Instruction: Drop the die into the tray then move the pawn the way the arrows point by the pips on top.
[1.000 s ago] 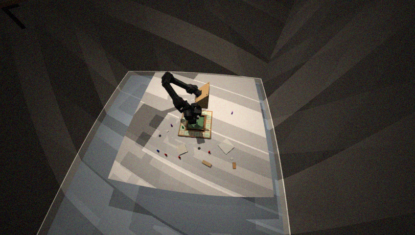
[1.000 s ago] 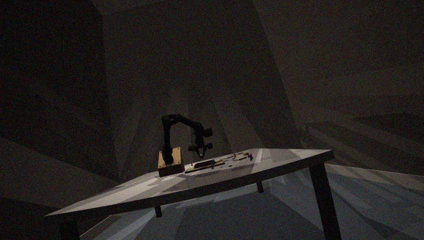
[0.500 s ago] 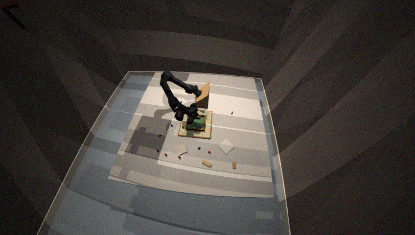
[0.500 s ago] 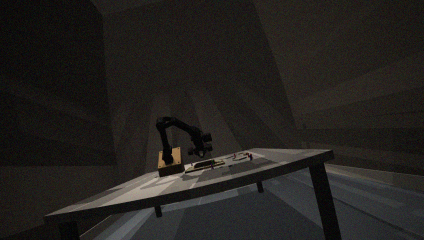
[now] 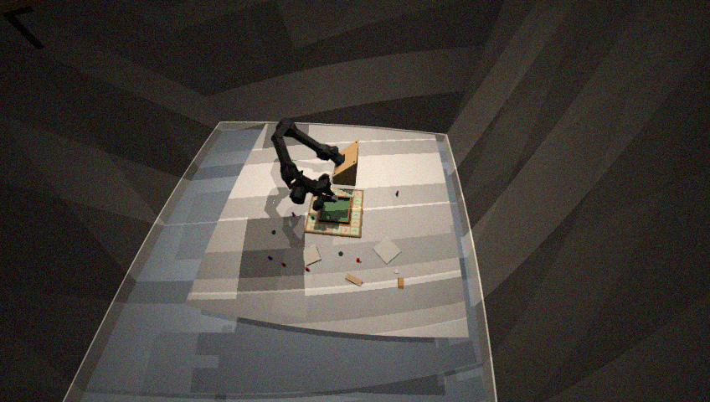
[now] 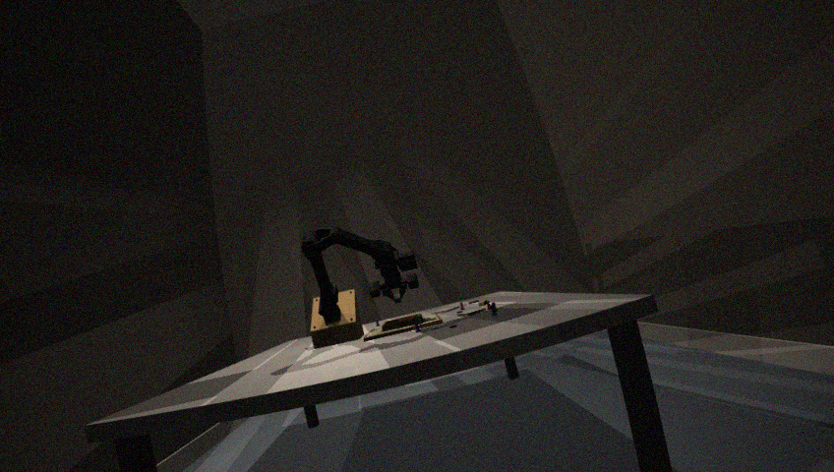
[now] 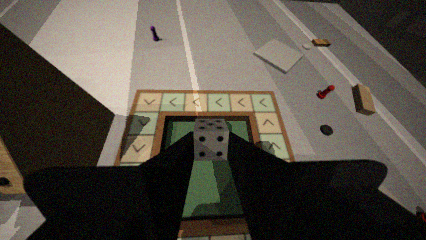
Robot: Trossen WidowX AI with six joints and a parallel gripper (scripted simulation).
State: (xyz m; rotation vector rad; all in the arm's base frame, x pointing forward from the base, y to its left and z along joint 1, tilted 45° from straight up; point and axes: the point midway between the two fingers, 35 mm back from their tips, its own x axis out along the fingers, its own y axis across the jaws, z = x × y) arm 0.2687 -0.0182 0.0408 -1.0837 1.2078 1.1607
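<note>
My gripper tip is now right at the white die. Also, from my gripper tip: green dice tray (11 cm below); then flat pale card (26 cm to the left, 22 cm ahead, 11 cm below); then green pawn (12 cm to the right, 9 cm below, 6 cm ahead).
</note>
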